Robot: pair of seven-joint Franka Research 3 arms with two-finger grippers.
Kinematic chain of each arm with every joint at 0, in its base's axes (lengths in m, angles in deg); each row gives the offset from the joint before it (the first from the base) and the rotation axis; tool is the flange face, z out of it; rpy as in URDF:
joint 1: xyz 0 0 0.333 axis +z
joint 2: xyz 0 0 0 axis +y
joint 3: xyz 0 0 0.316 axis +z
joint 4: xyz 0.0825 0 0 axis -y
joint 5: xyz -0.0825 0 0.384 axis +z
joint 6: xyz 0 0 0 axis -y
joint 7: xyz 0.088 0 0 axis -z
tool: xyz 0 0 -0.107 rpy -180 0 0
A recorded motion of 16 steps. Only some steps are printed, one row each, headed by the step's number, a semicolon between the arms.
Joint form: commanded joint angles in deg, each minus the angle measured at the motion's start. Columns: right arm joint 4, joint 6, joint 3, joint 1, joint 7, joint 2, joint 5; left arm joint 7, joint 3, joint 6, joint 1, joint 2, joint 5, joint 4.
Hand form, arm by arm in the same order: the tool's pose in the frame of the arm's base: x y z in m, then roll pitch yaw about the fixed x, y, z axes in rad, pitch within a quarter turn. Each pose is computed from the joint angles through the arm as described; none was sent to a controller.
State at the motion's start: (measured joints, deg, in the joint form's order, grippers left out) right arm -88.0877 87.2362 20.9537 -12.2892 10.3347 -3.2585 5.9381; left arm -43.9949 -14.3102 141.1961 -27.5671 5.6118 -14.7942 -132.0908
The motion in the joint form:
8: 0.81 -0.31 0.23 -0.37 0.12 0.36 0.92; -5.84 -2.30 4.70 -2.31 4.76 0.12 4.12
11: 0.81 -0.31 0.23 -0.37 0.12 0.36 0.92; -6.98 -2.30 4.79 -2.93 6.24 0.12 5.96
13: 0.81 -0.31 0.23 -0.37 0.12 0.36 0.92; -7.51 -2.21 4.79 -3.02 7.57 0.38 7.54
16: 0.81 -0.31 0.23 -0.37 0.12 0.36 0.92; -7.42 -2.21 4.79 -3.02 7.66 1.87 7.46
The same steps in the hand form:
8: 0.5255 0.0982 0.6682 -3.0348 -0.0223 -0.0261; 0.3861 -0.4003 0.3061 2.9132 0.0970 0.2582
11: 0.5255 0.0982 0.6682 -3.0348 -0.0223 -0.0261; 0.3889 -0.4112 0.3059 2.9041 0.1035 0.2679
13: 0.5255 0.0982 0.6682 -3.0348 -0.0223 -0.0261; 0.3948 -0.4168 0.3048 2.8988 0.1060 0.2746
16: 0.5255 0.0982 0.6682 -3.0348 -0.0223 -0.0261; 0.3943 -0.4168 0.3034 2.9083 0.0912 0.2548

